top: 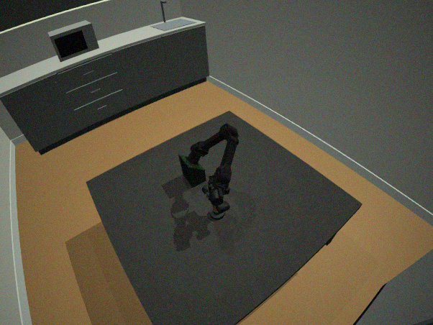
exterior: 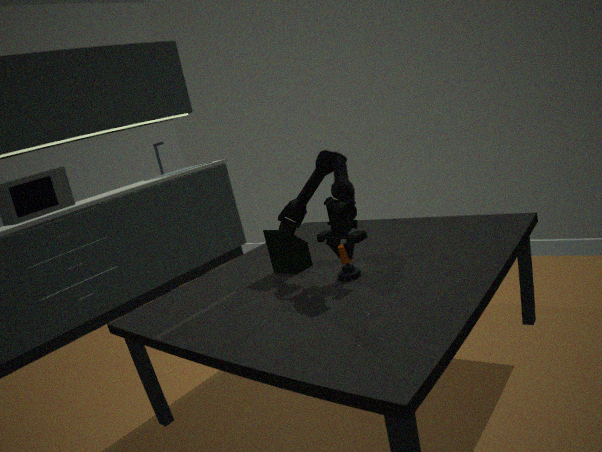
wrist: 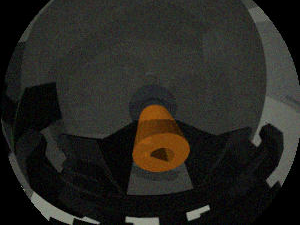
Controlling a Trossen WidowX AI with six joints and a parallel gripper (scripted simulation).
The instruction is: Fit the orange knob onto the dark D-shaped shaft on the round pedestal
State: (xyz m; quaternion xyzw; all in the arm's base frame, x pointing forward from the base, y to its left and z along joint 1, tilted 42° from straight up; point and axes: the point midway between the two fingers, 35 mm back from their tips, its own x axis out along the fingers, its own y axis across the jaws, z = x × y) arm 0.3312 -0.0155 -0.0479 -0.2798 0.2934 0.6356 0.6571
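My gripper tip is now 20 mm below the orange knob. The rest, counted from my gripper tip: dark round pedestal (40 mm below).
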